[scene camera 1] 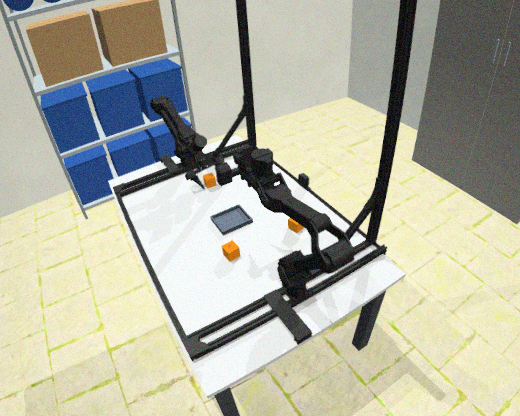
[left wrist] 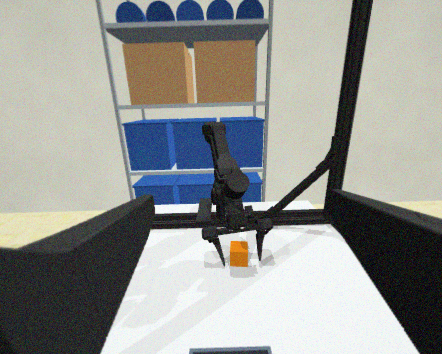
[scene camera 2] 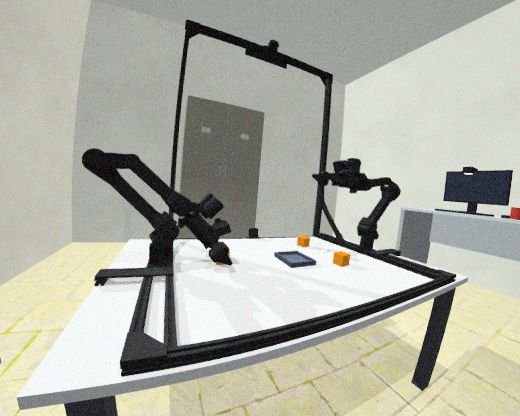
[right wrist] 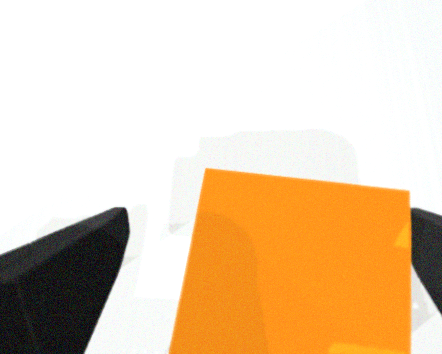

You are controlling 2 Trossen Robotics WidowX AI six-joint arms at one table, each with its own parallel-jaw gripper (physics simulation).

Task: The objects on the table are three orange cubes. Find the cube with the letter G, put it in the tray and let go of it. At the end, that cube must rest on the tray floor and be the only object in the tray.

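Places are measured from the left arm's base along level axes (x ahead, y left, z up), in centimetres.
Pixels of known places: left gripper, fingertip midpoint: (scene camera 1: 232, 154) (left wrist: 240, 200) (scene camera 2: 319, 174); right gripper, fingertip midpoint: (scene camera 1: 213, 184) (left wrist: 242, 263) (scene camera 2: 227, 258) (right wrist: 264, 220); left arm's base, origin of the base link: (scene camera 1: 295, 290) (scene camera 2: 365, 249); right arm's base, origin of the base link: (scene camera 1: 187, 164) (scene camera 2: 160, 263).
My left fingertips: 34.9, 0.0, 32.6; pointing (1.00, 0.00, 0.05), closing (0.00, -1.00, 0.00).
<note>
For each thing: its middle in the pictures, then the offset to it from my left fingertips, as dx, dy, dz.
- dark shallow tray, body centre: (scene camera 1: 231, 219) (scene camera 2: 294, 258) +8.3, +0.3, -33.6
- second orange cube, body centre: (scene camera 1: 231, 251) (scene camera 2: 341, 258) -8.3, +8.9, -32.3
- third cube, body centre: (scene camera 1: 296, 223) (scene camera 2: 303, 241) -9.5, -18.5, -32.3
An orange cube (scene camera 1: 209, 180) (scene camera 2: 228, 255) (left wrist: 239, 254) (right wrist: 310, 260) stands on the table near the right arm's base. No letter is readable on its visible faces. My right gripper (left wrist: 242, 263) (right wrist: 264, 220) is open and low, with its fingers on either side of this cube; in the right wrist view the cube is close to the right-hand finger, with a gap at the left-hand one. My left gripper (scene camera 2: 320, 177) is open, empty and high above the table. The dark shallow tray (scene camera 1: 238, 227) (scene camera 2: 304, 264) (left wrist: 230, 349) shows no object in it.
A second orange cube (scene camera 1: 231, 251) (scene camera 2: 341, 259) stands beside the tray, with a faint mark on top in scene camera 1. A third cube (scene camera 1: 295, 225) (scene camera 2: 303, 241) stands on the tray's other side, partly behind the left arm in scene camera 1. A black frame surrounds the work area.
</note>
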